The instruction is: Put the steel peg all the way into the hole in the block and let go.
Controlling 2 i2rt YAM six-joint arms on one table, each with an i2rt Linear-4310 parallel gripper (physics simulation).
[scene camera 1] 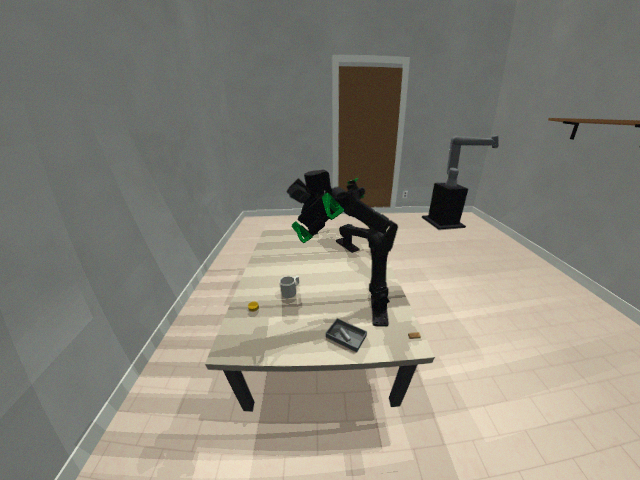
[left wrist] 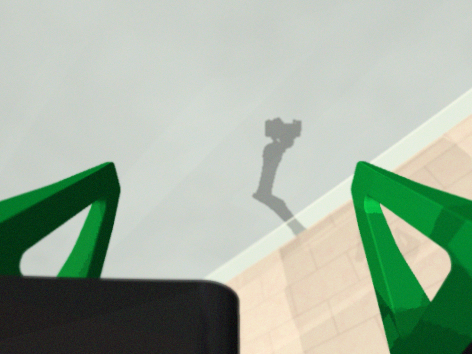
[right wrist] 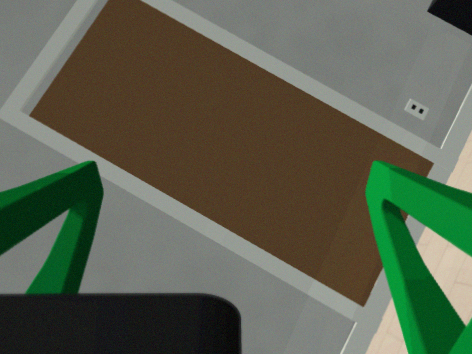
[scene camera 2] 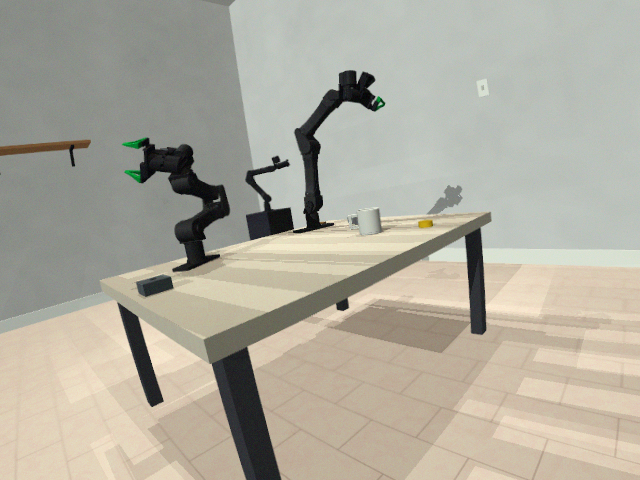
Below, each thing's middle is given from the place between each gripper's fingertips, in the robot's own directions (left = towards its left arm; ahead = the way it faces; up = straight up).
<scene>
Now: left hand 54 cm above the dark tray [scene camera 1: 357, 335], 13 cm past it and 10 cm to the left of it.
I see the dark tray 900 mm to the left of my right hand, 390 mm below it and 310 mm ahead of it.
</scene>
